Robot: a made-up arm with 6 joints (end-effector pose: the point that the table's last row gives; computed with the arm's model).
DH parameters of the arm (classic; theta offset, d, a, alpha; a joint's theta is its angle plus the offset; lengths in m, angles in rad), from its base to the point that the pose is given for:
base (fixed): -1.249 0 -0.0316 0
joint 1: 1.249 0.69 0 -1.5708
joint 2: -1.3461 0 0.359 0
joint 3: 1.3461 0 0.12 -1.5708
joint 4: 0 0.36 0 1.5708
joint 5: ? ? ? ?
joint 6: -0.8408 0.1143 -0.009 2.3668
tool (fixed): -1.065 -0.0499 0 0
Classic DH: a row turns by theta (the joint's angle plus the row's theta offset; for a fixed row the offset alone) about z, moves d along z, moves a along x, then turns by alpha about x.
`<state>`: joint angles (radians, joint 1 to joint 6).
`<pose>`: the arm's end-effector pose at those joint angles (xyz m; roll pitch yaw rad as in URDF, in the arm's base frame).
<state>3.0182 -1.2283 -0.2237 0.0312 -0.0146 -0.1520</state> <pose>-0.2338 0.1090 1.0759 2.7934 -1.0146 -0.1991</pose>
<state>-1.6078 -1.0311 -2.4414 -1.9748 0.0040 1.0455</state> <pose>0.1168 0.5749 1.3784 2.3156 0.8406 0.4119</pose>
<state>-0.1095 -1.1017 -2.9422 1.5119 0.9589 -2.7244</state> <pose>-0.7729 0.1781 1.1454 0.7726 1.0498 -0.2661</pose>
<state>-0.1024 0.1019 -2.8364 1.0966 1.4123 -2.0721</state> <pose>0.2513 0.1232 1.5258 -1.9440 0.0351 -3.0801</pose>
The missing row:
joint 5: 0 -0.02 0.11 -1.5708
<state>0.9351 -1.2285 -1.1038 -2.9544 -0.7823 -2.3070</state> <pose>-0.0135 0.0600 1.0966 1.4628 -0.4196 -1.2314</pose>
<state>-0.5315 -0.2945 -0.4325 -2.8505 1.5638 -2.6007</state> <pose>0.3742 -0.2634 0.8691 2.0704 -0.0137 2.8738</pose>
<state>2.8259 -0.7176 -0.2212 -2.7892 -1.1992 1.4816</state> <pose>-0.1248 -0.0361 0.7869 0.0108 -0.9064 -2.3654</pose>
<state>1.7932 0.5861 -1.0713 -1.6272 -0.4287 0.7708</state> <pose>-0.3019 0.5986 0.6139 -0.6255 -1.2690 2.8435</pose>
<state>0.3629 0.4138 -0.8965 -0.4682 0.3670 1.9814</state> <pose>0.5453 0.2232 0.5795 -0.2138 -0.8018 -1.4141</pose>
